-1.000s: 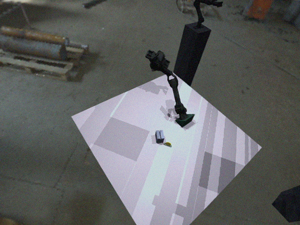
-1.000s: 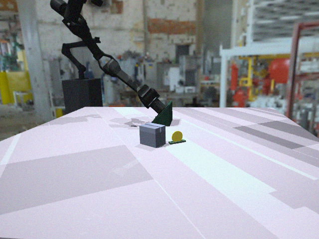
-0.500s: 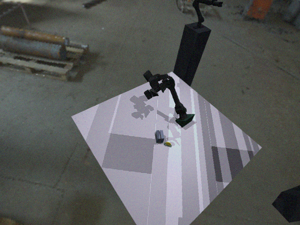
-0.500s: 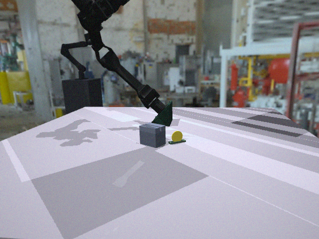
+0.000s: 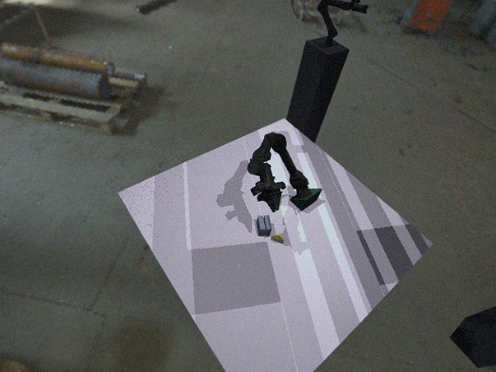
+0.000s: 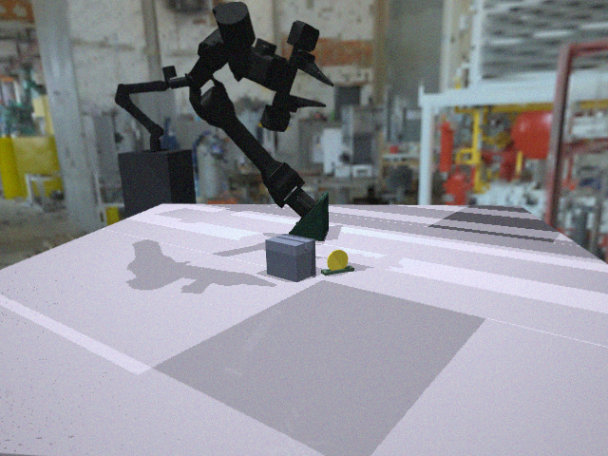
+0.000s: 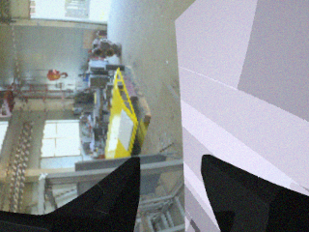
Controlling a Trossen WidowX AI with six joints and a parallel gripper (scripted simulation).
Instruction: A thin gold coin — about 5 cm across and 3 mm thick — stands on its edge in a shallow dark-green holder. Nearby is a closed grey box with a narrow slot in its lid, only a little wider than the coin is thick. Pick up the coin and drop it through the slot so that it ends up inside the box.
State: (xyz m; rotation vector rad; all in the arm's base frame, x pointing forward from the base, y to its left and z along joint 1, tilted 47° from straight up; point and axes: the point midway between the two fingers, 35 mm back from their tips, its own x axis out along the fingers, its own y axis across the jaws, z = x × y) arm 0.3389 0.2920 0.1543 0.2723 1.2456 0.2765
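Now: gripper tip 330 mm above the gold coin and 90 mm past it.
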